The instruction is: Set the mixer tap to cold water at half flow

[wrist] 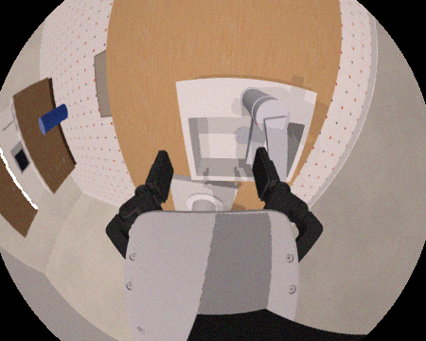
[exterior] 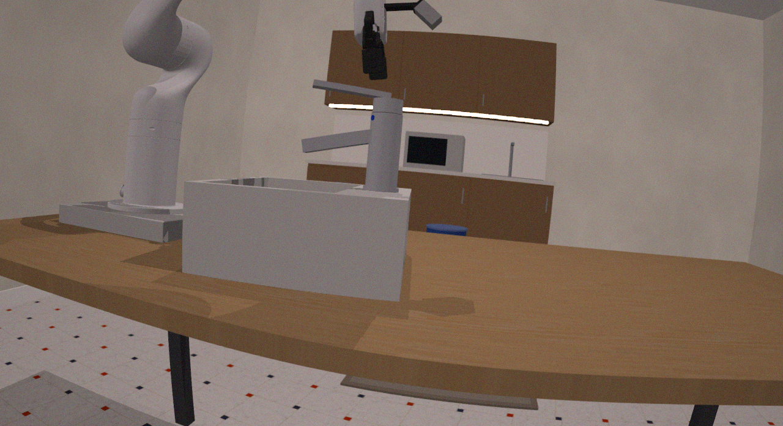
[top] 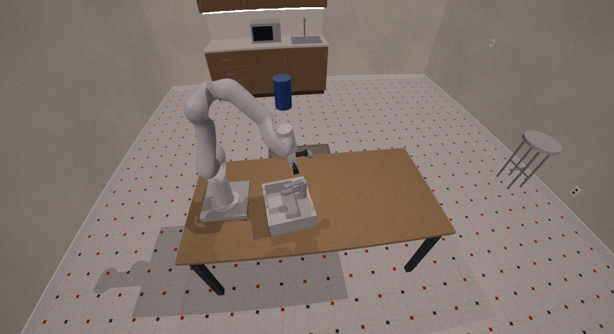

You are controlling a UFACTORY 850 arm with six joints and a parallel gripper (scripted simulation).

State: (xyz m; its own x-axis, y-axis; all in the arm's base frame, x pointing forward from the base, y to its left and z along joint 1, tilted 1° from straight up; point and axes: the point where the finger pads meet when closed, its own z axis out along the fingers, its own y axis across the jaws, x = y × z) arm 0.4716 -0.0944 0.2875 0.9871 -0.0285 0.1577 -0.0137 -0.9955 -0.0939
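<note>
The flat lever is 30 mm behind my hand, 90 mm to the right of it and 50 mm below it. Also, from my hand: white sink basin (90 mm behind, 70 mm to the right, 280 mm below).
</note>
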